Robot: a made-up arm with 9 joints. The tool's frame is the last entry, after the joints.
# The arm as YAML. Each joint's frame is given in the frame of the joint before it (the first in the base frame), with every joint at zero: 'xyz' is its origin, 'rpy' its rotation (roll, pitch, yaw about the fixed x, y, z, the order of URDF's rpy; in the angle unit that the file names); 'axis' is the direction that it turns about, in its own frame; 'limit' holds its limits. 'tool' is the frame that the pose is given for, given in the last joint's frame.
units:
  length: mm
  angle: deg
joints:
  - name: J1
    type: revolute
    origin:
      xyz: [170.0, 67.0, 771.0]
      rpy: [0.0, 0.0, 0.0]
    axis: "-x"
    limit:
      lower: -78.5
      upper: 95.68
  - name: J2
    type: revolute
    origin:
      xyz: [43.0, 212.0, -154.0]
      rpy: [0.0, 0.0, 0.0]
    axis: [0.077, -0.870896, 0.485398]
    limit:
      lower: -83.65
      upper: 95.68
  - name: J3
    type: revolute
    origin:
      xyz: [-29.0, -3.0, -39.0]
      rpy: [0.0, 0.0, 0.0]
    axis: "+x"
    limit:
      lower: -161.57
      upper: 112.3
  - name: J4
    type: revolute
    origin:
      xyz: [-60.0, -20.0, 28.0]
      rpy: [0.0, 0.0, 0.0]
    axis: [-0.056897, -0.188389, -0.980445]
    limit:
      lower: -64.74
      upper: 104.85
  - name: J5
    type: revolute
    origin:
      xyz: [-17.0, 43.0, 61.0]
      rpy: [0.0, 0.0, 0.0]
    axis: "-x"
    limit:
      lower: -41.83
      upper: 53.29
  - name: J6
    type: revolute
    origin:
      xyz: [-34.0, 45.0, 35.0]
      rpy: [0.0, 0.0, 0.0]
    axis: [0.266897, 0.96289, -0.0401]
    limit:
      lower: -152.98
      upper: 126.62
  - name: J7
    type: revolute
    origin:
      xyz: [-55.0, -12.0, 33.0]
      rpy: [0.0, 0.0, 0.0]
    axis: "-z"
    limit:
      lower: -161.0
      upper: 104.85
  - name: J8
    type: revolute
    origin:
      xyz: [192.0, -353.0, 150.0]
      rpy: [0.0, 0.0, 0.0]
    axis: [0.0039, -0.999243, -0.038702]
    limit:
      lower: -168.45
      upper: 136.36
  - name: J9
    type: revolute
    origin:
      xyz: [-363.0, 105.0, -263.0]
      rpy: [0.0, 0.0, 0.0]
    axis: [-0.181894, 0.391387, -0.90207]
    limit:
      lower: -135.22
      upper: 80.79
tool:
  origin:
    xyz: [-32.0, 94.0, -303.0]
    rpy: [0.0, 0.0, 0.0]
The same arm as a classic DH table. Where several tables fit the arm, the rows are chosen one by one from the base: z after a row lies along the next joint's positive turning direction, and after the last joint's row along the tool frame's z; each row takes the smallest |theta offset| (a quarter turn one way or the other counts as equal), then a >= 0, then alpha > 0; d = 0 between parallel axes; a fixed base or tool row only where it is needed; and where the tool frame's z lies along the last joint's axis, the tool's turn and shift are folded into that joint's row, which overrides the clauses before.
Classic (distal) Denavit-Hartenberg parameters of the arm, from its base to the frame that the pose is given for. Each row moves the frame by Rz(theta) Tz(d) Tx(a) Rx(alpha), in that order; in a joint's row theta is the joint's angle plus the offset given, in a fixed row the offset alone. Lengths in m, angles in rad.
base (fixed): theta offset 1.5708, d 0.771, a 0.067, alpha -1.5708
J1: theta offset -1.0623, d -0.2331, a -0.0313, alpha 1.6479
J2: theta offset 0, d -0.2773, a -0.0355, alpha 1.4937
J3: theta offset -1.2522, d -0.0891, a -0.0249, alpha 1.6277
J4: theta offset 0, d -0.0919, a 0.0307, alpha 1.5139
J5: theta offset 1.4226, d 0.0669, a -0.0368, alpha 1.841
J6: theta offset -1.5597, d 0.0189, a -0.0498, alpha -1.5307
J7: theta offset -0.2743, d -0.1956, a 0.1906, alpha -1.5321
J8: theta offset -0.1943, d 0.3847, a -0.3042, alpha 1.9357
J9: theta offset -0.4634, d 0.5841, a 0.0106, alpha 2.6953
tool (fixed): theta offset -0.435, d -0.0966, a 0, alpha 0
Joint limits (rad, base to tool): -1.3701..1.6699 -1.46..1.6699 -2.8199..1.96 -1.1299..1.83 -0.7301..0.9301 -2.67..2.2099 -2.81..1.83 -2.94..2.3799 -2.36..1.4101

